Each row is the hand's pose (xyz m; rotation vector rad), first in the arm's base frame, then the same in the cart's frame.
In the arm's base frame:
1: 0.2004 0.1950 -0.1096 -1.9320 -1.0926 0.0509
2: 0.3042 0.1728 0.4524 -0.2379 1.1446 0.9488
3: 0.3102 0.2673 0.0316 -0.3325 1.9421 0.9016
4: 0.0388 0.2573 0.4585 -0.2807 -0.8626 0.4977
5: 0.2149 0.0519 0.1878 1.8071 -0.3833 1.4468
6: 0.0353 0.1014 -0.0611 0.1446 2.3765 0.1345
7: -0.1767 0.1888 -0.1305 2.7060 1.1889 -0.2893
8: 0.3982 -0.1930 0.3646 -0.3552 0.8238 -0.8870
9: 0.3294 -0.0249 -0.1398 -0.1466 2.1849 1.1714
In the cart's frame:
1: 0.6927 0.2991 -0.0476 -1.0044 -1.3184 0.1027
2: 0.9509 0.0323 0.3875 0.0563 0.8321 1.7953
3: 0.7943 0.3269 0.1141 -0.4237 1.5627 1.8916
4: 0.6896 -0.0547 0.4294 0.6034 -0.9261 0.6970
5: 0.8532 0.0508 0.0999 -2.6223 0.3246 -1.6341
6: 0.6077 0.1250 -0.0759 -0.2029 2.3529 1.1961
7: 0.3690 0.1089 -0.0887 -2.0520 -1.7786 -0.0131
8: 1.1679 -0.1098 0.0992 -0.0452 1.0213 -0.0576
9: 0.8912 0.2393 -0.1990 -0.4078 1.7871 2.1977

